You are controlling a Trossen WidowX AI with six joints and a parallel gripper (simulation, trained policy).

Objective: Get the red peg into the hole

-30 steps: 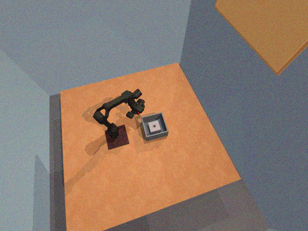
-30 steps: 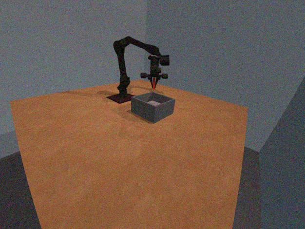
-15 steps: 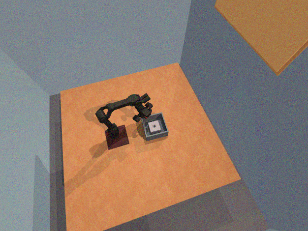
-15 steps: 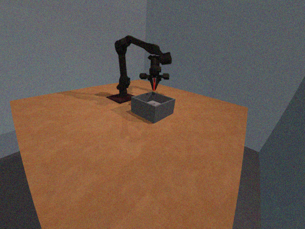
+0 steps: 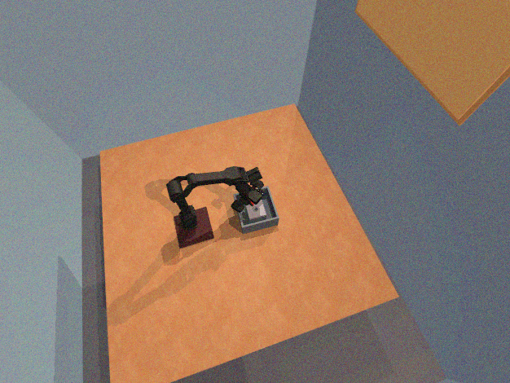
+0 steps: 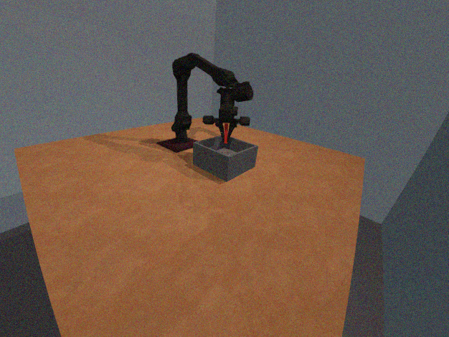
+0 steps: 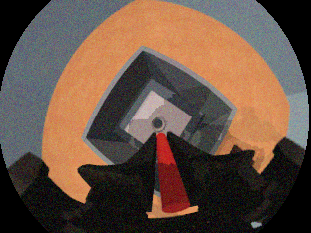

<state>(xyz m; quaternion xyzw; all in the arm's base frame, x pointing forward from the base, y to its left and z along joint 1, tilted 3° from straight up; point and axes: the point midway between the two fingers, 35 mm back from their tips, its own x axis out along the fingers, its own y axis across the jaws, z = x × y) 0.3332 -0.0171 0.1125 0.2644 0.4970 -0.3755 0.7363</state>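
Now: gripper tip 10 mm short of the light grey plate, 10 mm to the left of it and 60 mm above it. The rest, counted from my gripper tip: red peg 10 mm behind, 10 mm to the left, 30 mm above; then grey box 10 mm ahead, 10 mm to the right, 80 mm below.
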